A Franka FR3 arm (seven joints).
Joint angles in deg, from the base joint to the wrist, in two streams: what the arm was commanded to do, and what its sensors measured. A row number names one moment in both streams.
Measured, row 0:
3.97, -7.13, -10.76, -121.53, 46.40, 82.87, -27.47
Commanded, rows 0 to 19:
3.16, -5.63, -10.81, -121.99, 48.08, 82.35, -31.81
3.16, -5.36, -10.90, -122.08, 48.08, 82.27, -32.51
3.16, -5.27, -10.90, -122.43, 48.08, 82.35, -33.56
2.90, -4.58, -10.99, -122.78, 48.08, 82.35, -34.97
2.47, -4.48, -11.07, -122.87, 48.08, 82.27, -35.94
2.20, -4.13, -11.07, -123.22, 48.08, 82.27, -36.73
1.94, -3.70, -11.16, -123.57, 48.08, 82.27, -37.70
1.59, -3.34, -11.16, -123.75, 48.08, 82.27, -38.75
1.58, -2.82, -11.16, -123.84, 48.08, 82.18, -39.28
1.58, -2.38, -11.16, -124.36, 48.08, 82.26, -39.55
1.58, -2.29, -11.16, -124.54, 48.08, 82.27, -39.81
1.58, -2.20, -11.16, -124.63, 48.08, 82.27, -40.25
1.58, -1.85, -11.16, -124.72, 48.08, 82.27, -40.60
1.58, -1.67, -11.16, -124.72, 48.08, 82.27, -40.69
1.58, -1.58, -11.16, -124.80, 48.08, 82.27, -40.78
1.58, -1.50, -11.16, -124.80, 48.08, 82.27, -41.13
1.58, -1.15, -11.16, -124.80, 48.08, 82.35, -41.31
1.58, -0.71, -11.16, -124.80, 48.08, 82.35, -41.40
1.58, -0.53, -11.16, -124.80, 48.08, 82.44, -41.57
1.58, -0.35, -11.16, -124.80, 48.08, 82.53, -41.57
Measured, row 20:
2.05, -1.00, -11.37, -124.16, 47.37, 82.56, -40.11
